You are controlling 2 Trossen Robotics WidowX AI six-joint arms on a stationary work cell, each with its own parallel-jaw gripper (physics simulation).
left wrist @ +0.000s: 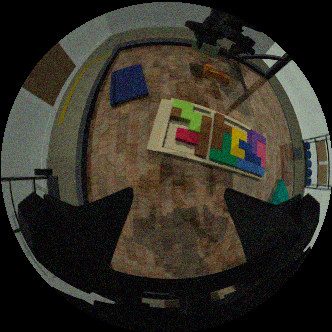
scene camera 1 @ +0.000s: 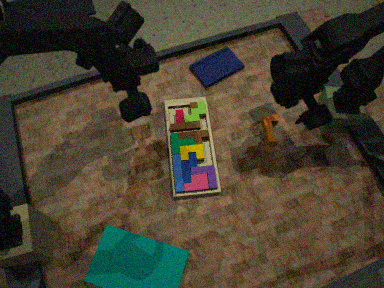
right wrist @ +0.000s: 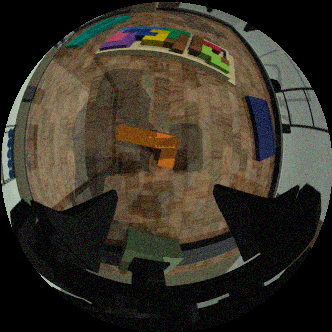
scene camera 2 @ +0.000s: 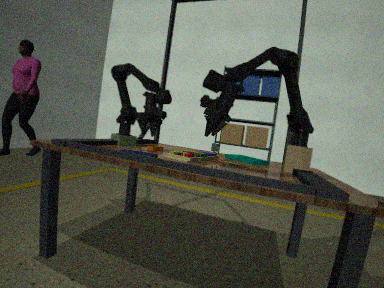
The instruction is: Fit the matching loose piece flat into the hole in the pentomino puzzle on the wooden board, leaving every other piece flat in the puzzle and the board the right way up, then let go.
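Pixels of known places: left gripper, between the fingertips: [left wrist: 180, 193] [scene camera 2: 209, 136]; right gripper, between the fingertips: [left wrist: 213, 52] [right wrist: 165, 192] [scene camera 2: 148, 135]; left arm's base, origin of its link: [scene camera 1: 5, 233]; right arm's base, origin of its link: [left wrist: 207, 41] [scene camera 1: 346, 102] [right wrist: 147, 266] [scene camera 2: 124, 135].
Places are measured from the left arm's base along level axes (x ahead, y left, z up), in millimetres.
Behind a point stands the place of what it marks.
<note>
The wooden board [scene camera 1: 170, 102] @[z -110, x 415, y 269 mm] [left wrist: 158, 125] @[z -110, x 446, y 260 mm] lies flat with coloured pieces facing up. Its larger section holds green, brown, yellow, blue, purple and pink pieces, with pale floor showing beside the yellow piece [scene camera 1: 192, 151] @[z -91, x 426, y 103 mm]. The smaller section holds a lime piece [left wrist: 199, 120] @[z -91, x 455, y 187 mm], a red piece [left wrist: 187, 136] @[z -91, x 422, y 209 mm] and brown pieces. An orange L-shaped piece [scene camera 1: 270, 129] @[z -97, x 640, y 106 mm] [left wrist: 215, 73] @[z -99, x 632, y 120 mm] [right wrist: 142, 136] @[z -97, x 638, y 105 mm] lies loose on the table, right of the board in scene camera 1. My left gripper [scene camera 1: 135, 107] @[z -7, x 343, y 231 mm] [left wrist: 180, 193] @[z -7, x 343, y 231 mm] is open and empty, above the table beside the board. My right gripper [scene camera 1: 314, 118] [right wrist: 165, 192] @[z -49, x 686, y 129 mm] is open and empty, near the orange piece.
A dark blue book [scene camera 1: 216, 66] @[z -104, x 574, y 346 mm] [left wrist: 129, 85] @[z -104, x 552, y 336 mm] [right wrist: 260, 127] @[z -104, x 585, y 326 mm] lies beyond the board's upper end. A teal slab [scene camera 1: 137, 257] @[z -98, x 236, y -104 mm] [right wrist: 97, 31] lies at the lower left in scene camera 1. A green block [right wrist: 152, 247] @[z -82, x 807, y 120 mm] is by the right arm's base. Dark raised edging borders the table.
</note>
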